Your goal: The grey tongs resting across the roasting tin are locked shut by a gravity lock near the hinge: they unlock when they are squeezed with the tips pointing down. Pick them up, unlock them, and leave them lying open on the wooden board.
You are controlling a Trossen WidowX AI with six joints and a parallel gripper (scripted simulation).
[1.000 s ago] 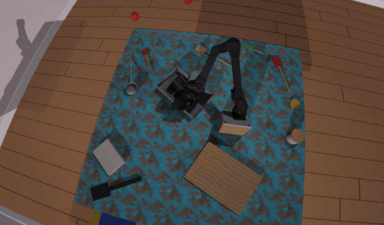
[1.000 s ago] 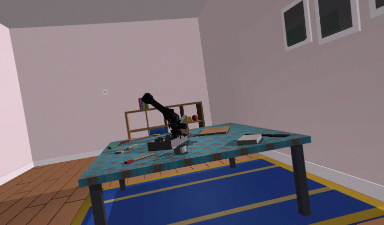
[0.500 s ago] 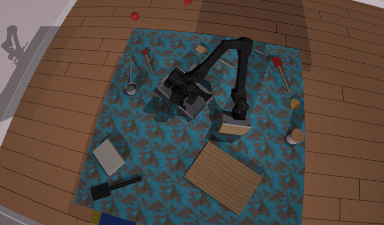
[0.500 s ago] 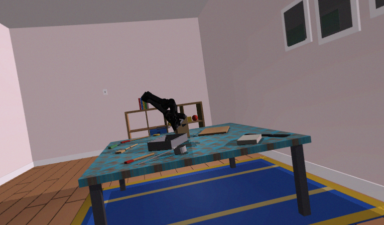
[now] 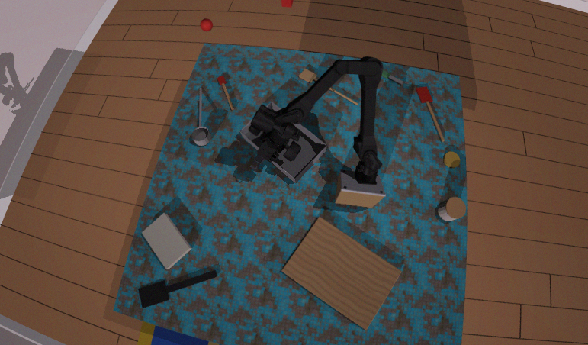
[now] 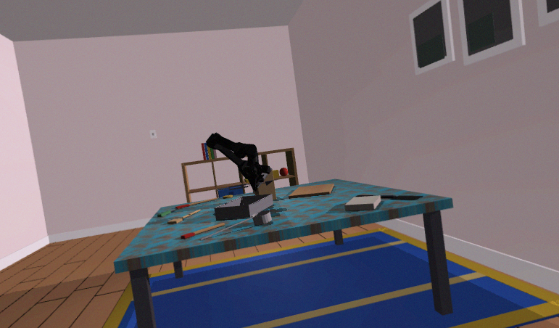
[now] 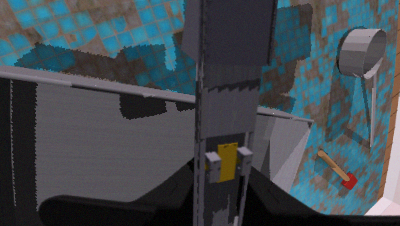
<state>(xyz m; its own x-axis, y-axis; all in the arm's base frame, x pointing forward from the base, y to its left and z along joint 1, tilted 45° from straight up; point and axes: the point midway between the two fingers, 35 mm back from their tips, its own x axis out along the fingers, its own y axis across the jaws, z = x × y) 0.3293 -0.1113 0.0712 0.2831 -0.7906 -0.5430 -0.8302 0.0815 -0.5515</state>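
The yellow lock piece is 3 cm to the left of my gripper tip and 3 cm above it. Round my gripper tip: grey roasting tin (7 cm below, 5 cm to the right, 4 cm behind); wooden board (45 cm to the left, 28 cm behind, 10 cm below); black turner (54 cm to the left, 35 cm ahead, 10 cm below).
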